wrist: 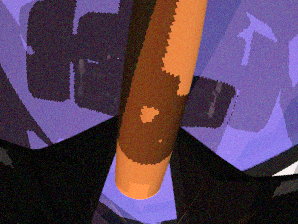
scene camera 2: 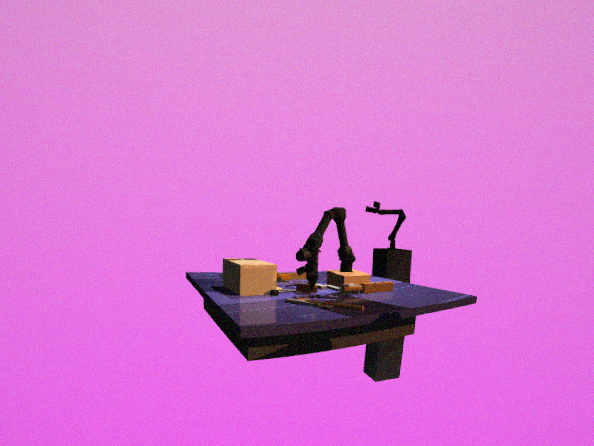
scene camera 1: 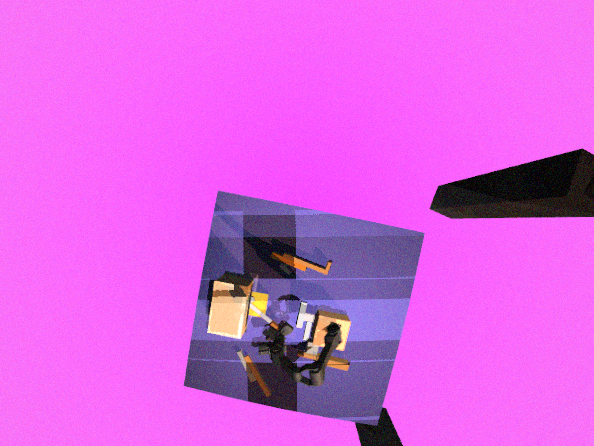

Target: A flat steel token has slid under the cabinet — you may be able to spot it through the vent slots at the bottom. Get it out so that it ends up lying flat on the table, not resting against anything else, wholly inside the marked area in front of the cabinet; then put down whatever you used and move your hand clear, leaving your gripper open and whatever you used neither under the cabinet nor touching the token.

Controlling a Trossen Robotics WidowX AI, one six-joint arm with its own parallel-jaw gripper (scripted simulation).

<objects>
same spot on tan cabinet: (scene camera 1: 231, 299) = (scene camera 2: 246, 259)
</objects>
